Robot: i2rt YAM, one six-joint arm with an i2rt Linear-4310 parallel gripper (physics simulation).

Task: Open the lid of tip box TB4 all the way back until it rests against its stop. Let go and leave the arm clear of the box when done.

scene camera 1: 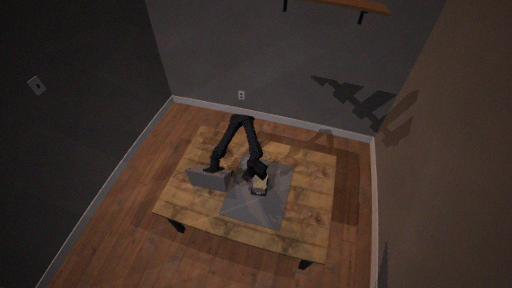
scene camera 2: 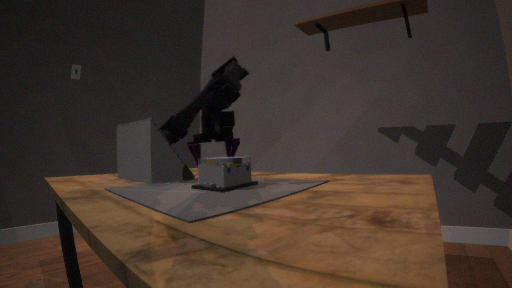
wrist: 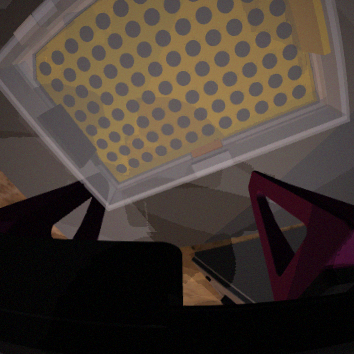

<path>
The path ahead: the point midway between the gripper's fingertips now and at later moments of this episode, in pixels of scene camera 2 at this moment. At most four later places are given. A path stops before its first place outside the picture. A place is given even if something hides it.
The gripper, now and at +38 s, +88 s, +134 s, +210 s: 215, 167; 235, 155; 207, 155; 204, 146; 221, 147
</path>
